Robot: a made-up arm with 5 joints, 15 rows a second.
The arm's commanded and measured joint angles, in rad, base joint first. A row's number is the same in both.
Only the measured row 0 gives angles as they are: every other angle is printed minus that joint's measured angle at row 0.
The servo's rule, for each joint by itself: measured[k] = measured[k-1] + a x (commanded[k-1-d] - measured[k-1]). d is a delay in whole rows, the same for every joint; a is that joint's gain. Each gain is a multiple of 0.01, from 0.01 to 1. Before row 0 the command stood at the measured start. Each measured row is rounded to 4 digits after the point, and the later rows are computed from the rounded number. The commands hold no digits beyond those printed.
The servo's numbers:
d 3
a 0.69 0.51 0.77 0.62 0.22
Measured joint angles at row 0:
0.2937, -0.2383, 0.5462, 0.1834, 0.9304
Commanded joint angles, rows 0 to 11:
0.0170, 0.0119, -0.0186, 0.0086, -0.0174
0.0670, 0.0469, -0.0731, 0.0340, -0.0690
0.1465, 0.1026, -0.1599, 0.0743, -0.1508
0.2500, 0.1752, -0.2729, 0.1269, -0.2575
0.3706, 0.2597, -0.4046, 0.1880, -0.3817
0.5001, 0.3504, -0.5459, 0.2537, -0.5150
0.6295, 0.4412, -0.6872, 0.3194, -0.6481
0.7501, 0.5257, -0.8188, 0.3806, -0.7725
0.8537, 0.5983, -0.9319, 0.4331, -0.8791
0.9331, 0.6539, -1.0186, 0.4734, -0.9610
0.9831, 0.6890, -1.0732, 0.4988, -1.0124
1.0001, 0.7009, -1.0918, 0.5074, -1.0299
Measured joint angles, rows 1 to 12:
0.0000, 0.0000, 0.0000, 0.0000, 0.0000
0.0000, 0.0000, 0.0000, 0.0000, 0.0000
0.0000, 0.0000, 0.0000, 0.0000, 0.0000
0.0117, 0.0061, -0.0143, 0.0053, -0.0038
0.0499, 0.0269, -0.0596, 0.0231, -0.0181
0.1166, 0.0655, -0.1368, 0.0548, -0.0473
0.2086, 0.1214, -0.2416, 0.0995, -0.0935
0.3204, 0.1919, -0.3671, 0.1544, -0.1569
0.4444, 0.2727, -0.5048, 0.2160, -0.2357
0.5721, 0.3586, -0.6452, 0.2801, -0.3264
0.6949, 0.4438, -0.7789, 0.3424, -0.4245
0.8045, 0.5226, -0.8967, 0.3986, -0.5245

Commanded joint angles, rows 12 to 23:
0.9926, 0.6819, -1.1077, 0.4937, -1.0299
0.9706, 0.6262, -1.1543, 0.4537, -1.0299
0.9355, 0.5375, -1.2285, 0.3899, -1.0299
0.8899, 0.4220, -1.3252, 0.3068, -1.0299
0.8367, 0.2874, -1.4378, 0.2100, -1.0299
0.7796, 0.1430, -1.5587, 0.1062, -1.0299
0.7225, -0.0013, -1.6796, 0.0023, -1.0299
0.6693, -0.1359, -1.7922, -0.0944, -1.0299
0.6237, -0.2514, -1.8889, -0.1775, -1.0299
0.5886, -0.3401, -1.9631, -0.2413, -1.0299
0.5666, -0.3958, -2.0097, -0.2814, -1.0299
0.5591, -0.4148, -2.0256, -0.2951, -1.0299
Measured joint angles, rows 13 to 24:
0.8932, 0.5896, -0.9906, 0.4450, -0.6205
0.9552, 0.6403, -1.0542, 0.4784, -0.7067
0.9862, 0.6712, -1.0832, 0.4964, -0.7778
0.9906, 0.6767, -1.1021, 0.4947, -0.8333
0.9768, 0.6509, -1.1423, 0.4693, -0.8766
0.9483, 0.5931, -1.2087, 0.4201, -0.9103
0.9080, 0.5058, -1.2984, 0.3499, -0.9366
0.8588, 0.3944, -1.4057, 0.2632, -0.9571
0.8042, 0.2662, -1.5235, 0.1659, -0.9731
0.7478, 0.1298, -1.6437, 0.0645, -0.9856
0.6936, -0.0057, -1.7580, -0.0340, -0.9953
0.6454, -0.1310, -1.8588, -0.1230, -1.0029

